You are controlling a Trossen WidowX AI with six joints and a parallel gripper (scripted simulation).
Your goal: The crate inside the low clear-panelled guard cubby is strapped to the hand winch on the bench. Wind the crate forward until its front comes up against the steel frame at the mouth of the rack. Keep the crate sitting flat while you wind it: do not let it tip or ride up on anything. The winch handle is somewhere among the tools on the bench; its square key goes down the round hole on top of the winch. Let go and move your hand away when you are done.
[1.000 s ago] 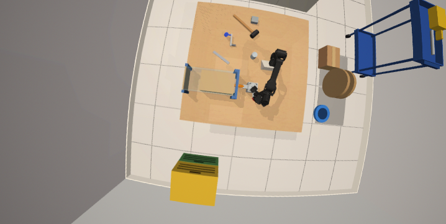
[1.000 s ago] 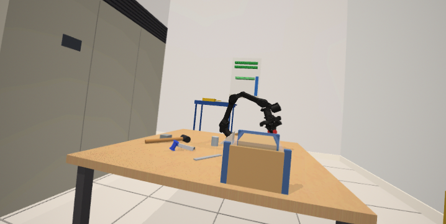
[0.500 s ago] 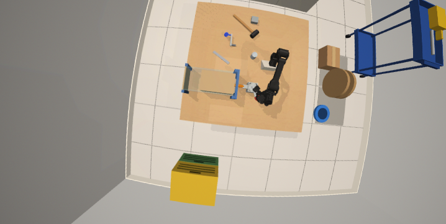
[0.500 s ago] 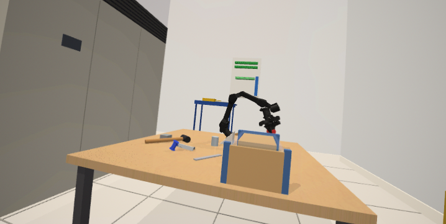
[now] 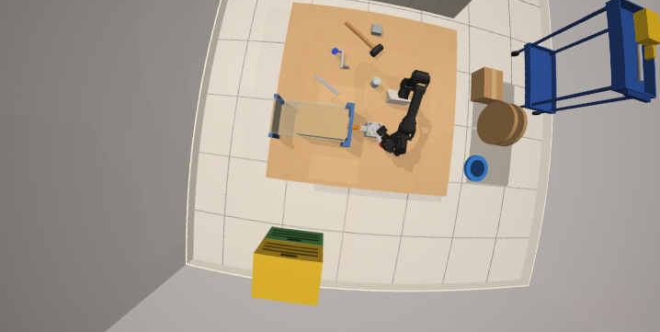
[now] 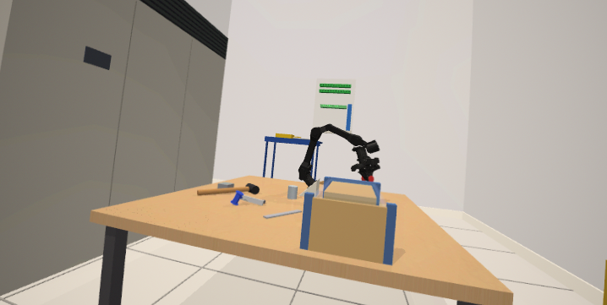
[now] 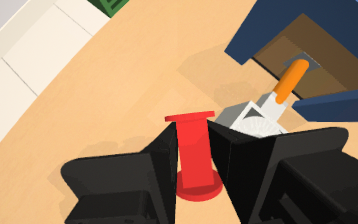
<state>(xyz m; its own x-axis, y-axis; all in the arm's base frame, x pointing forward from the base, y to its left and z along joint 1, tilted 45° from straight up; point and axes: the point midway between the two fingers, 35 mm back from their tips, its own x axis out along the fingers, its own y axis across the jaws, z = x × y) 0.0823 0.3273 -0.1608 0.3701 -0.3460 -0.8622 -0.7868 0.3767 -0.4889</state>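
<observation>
My gripper tip is now 1 cm short of the red-knobbed crank handle, 4 cm to the left of it and 3 cm above it. Also, from my gripper tip: blue steel frame: 21 cm ahead, 8 cm to the right, 3 cm below; then red grip: 1 cm behind, 1 cm to the right; then hand winch: 4 cm ahead, 10 cm to the right, 10 cm below.
</observation>
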